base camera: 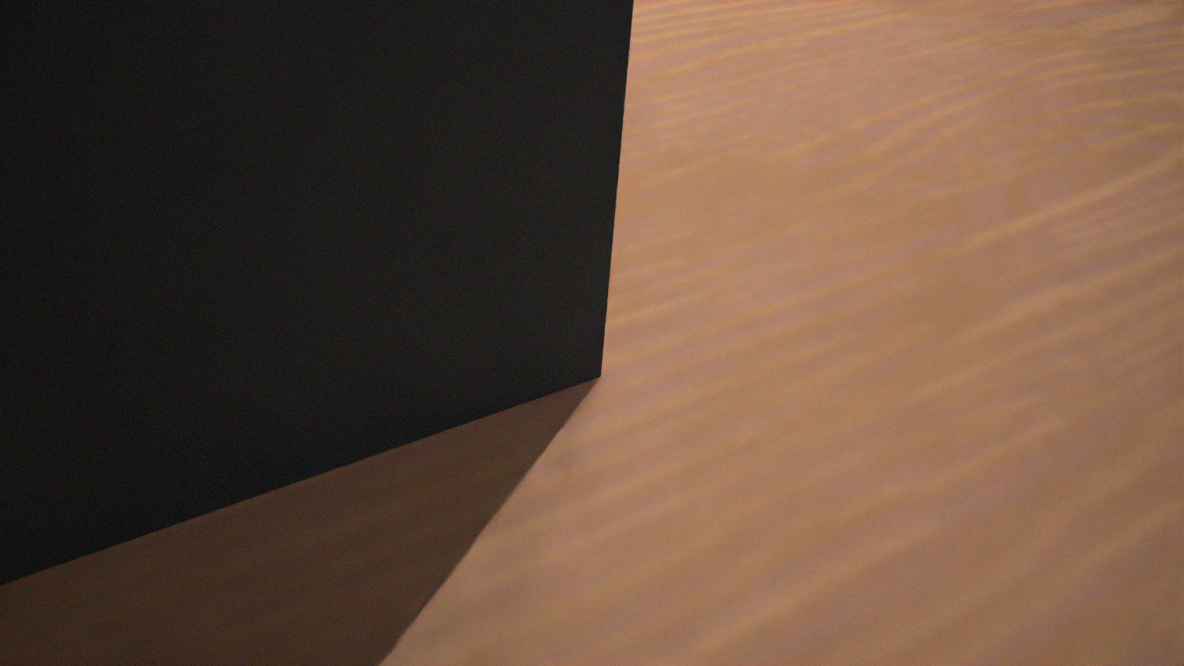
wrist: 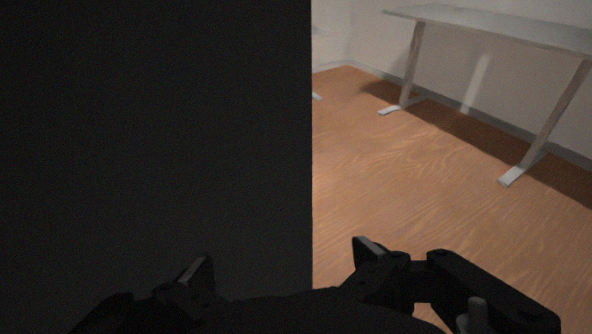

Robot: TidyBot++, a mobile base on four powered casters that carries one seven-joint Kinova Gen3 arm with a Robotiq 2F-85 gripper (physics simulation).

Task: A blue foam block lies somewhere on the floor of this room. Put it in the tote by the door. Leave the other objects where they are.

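Frame: origin at the arm's base, x up, y ahead, z left, level; millimetres.
Seen in the pictures: gripper, fingertip midpoint: (wrist: 284, 262).
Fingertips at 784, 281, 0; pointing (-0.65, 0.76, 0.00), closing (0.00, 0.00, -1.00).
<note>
A point is followed by its place in that frame, as x, y, z.
My gripper (wrist: 284, 262) @[784, 281, 0] is open, with its two black fingers wide apart at the bottom of the wrist view and no object between them. The blue foam block does not show in either view. The tote by the door does not show in either view.
A tall, dark panel (base camera: 298, 223) @[-230, 337, 95] (wrist: 155, 145) @[836, 347, 74] stands close by, filling the left of both views; its right edge and bottom corner show in the base view. A table (wrist: 480, 22) @[554, 1949, -1528] with slanting legs stands against the back wall in the wrist view, at the right.
</note>
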